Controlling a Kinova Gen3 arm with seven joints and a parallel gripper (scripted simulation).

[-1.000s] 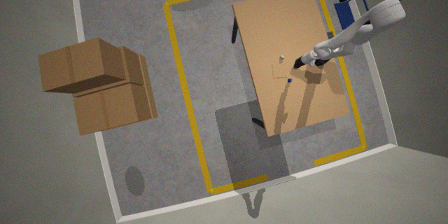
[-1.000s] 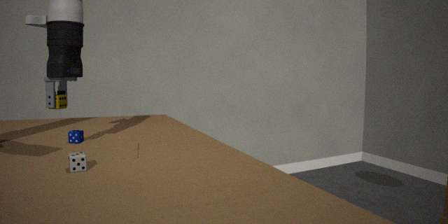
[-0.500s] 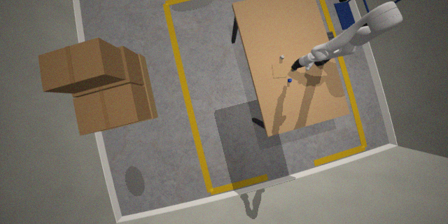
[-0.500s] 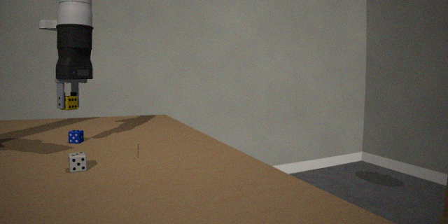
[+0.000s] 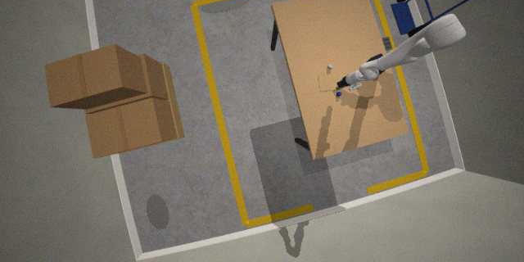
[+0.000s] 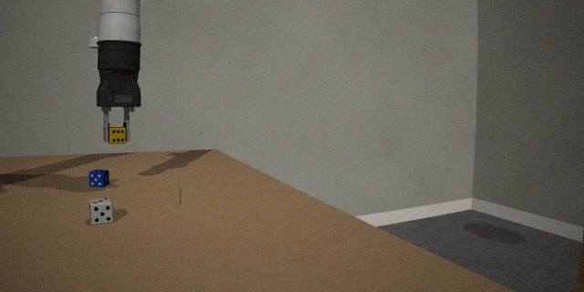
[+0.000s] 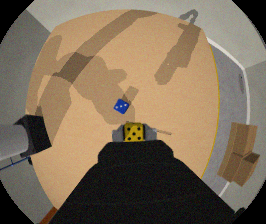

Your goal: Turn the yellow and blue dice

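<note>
My hand is 40 mm past the blue die, 40 mm to the right of it and 90 mm above it. Round my hand: white die (10 mm behind, 210 mm to the right, 90 mm below); tan mat (40 mm ahead, 80 mm to the right, 110 mm below); yellow die (10 mm below).
</note>
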